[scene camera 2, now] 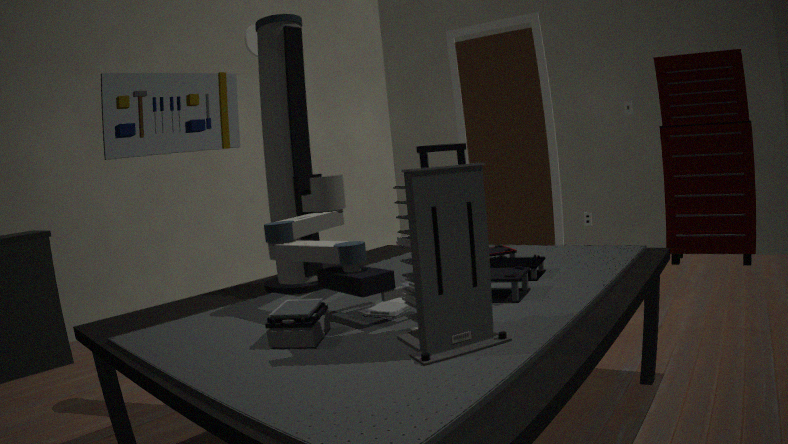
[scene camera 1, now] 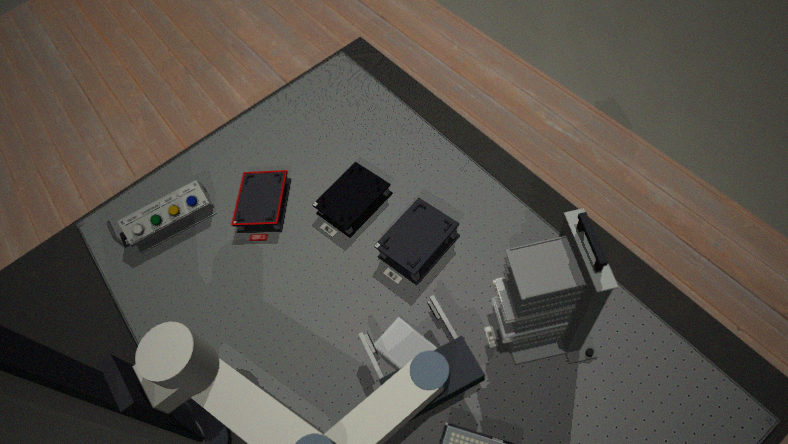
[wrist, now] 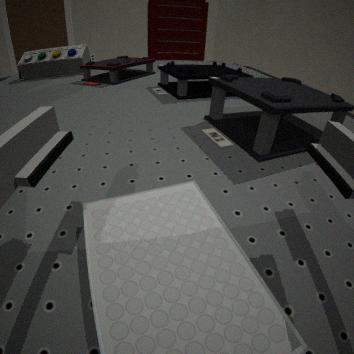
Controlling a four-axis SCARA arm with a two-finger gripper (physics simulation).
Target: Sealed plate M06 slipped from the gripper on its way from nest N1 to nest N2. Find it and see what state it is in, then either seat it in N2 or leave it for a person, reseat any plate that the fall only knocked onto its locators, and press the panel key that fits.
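Places are measured from the arm's base along level axes (x ahead, y left, z up), in centimetres.
Pixels of known places: gripper, fingertip midpoint: point(scene camera 1: 396, 315) point(wrist: 193, 123); arm's base, link origin: point(scene camera 2: 301, 285).
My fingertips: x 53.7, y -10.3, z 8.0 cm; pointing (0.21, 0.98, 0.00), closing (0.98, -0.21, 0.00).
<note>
For each thing: its top centre in the pictures, then the offset to it from my fingertips. "spot": a spot on its surface instead.
- pale plate with round wells, top centre: point(wrist: 170, 267) point(scene camera 1: 407, 347) point(scene camera 2: 392, 304) dx -2.1, dy -5.1, dz -5.3 cm
- Nest N1, top centre: point(wrist: 285, 84) point(scene camera 1: 416, 233) point(scene camera 2: 492, 270) dx +15.9, dy +12.8, dz -0.2 cm
- nest N2, top centre: point(wrist: 204, 63) point(scene camera 1: 350, 191) point(scene camera 2: 514, 258) dx +11.6, dy +33.5, dz -1.4 cm
- key panel, top centre: point(scene camera 1: 158, 204) point(wrist: 51, 47) dx -27.6, dy +62.7, dz +1.6 cm
- red-edged nest, top centre: point(scene camera 1: 258, 195) point(wrist: 118, 58) point(scene camera 2: 487, 249) dx -6.3, dy +49.7, dz -2.2 cm
- low box, surface spot: point(scene camera 2: 295, 337) spot: dx -1.6, dy -36.4, dz -4.2 cm
A pale plate with round wells point(scene camera 1: 399, 339) point(scene camera 2: 390, 307) point(wrist: 175, 260) lies on the perforated table top, well side up; a thin clear edge shows along its right side in the wrist view. No label on it is readable, and its seal's condition is unclear. My gripper point(scene camera 1: 397, 316) point(wrist: 193, 123) is open, its fingers wide apart above and on either side of the plate, with nothing between them. Nest N1 point(scene camera 1: 417, 239) point(wrist: 285, 92) and nest N2 point(scene camera 1: 352, 198) point(wrist: 200, 72) show bare tops. The key panel point(scene camera 1: 165, 215) point(wrist: 55, 62) has white, green, yellow and blue keys.
A red-edged nest point(scene camera 1: 260, 198) point(wrist: 117, 63) stands between N2 and the panel, its top bare. A tall rack point(scene camera 1: 592, 300) point(scene camera 2: 452, 248) with stacked shelves stands beyond the plate. A low box point(scene camera 2: 295, 337) with a plate on top stands near the rack.
</note>
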